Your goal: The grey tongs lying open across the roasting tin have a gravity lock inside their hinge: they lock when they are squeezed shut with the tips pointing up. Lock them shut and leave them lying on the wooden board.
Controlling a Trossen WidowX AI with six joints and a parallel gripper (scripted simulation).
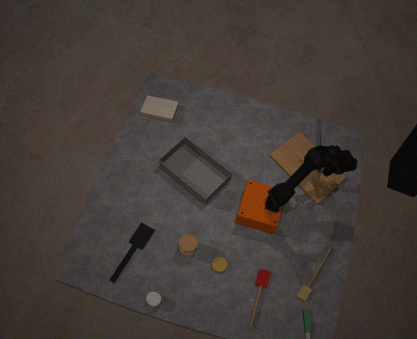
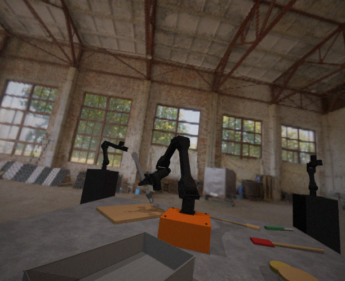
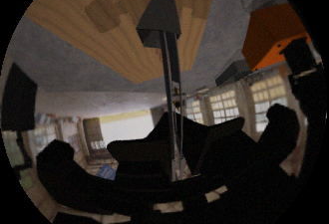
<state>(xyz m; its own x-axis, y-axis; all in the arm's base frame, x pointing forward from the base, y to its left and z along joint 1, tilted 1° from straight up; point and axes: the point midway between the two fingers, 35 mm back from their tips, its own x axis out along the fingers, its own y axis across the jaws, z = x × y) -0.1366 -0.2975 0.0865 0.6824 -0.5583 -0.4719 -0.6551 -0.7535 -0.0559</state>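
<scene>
Right now my gripper tip is 150 mm above the wooden board and 10 mm past it. Also, from my gripper tip: red spatula 710 mm to the left, 150 mm below, 40 mm ahead; then roasting tin 520 mm ahead, 240 mm to the left, 130 mm below; then cream block 830 mm ahead, 140 mm below, 50 mm to the right.
</scene>
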